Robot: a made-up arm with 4 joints.
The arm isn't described. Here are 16 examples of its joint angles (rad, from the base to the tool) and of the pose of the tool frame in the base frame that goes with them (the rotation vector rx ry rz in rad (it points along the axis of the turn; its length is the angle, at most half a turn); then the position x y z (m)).
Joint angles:
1: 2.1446 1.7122 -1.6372 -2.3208
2: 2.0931 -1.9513 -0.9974 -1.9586
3: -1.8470 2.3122 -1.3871 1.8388
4: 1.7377 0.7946 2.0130 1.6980
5: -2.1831 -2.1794 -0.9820 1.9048
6: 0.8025 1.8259 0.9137 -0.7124
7: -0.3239 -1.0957 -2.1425 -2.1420
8: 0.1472 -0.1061 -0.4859 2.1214
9: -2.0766 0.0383 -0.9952 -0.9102
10: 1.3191 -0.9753 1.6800 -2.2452
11: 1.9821 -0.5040 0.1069 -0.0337
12: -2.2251 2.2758 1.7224 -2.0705
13: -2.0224 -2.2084 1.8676 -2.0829
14: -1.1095 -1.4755 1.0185 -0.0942
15: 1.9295 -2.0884 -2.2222 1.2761
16: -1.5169 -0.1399 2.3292 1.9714
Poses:
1: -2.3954 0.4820 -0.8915 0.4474 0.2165 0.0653
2: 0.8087 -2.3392 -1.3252 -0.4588 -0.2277 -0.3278
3: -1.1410 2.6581 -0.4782 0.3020 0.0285 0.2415
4: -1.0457 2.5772 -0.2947 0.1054 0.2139 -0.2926
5: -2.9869 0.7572 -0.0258 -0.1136 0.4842 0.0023
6: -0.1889 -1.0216 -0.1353 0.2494 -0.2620 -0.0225
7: 1.3310 1.0660 -2.5234 -0.6246 -0.2060 0.1991
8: -0.4225 -1.9332 -0.3964 -0.5502 -0.2192 -0.1054
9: -1.3387 -0.4127 -1.2449 -0.2726 -0.1088 0.6810
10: -0.9943 0.4349 2.4028 -0.5481 0.0979 -0.2577
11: 1.9499 0.2445 0.6010 -0.3292 0.2563 -0.1449
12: 2.3070 1.1162 0.3504 0.3360 0.4599 0.2661
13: -0.8746 -2.7471 -0.0083 -0.4589 0.4910 0.3146
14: -0.1373 1.6164 -0.0125 -0.3417 -0.0743 0.5134
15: -0.3488 0.0363 0.4066 -0.2200 -0.1735 -0.0149
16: 0.9152 0.1850 1.2005 -0.0503 -0.2947 0.5950
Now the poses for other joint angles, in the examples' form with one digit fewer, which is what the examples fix.
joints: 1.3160 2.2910 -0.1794 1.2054
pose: 0.202 2.074 1.879 0.292 0.001 -0.201
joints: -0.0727 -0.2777 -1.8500 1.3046
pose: -1.417 -0.763 -1.329 -0.322 -0.111 0.052
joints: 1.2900 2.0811 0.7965 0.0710
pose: 0.004 -1.833 -0.762 0.158 -0.152 -0.174
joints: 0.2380 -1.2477 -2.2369 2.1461
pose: -2.032 -0.489 0.217 -0.411 -0.044 0.138
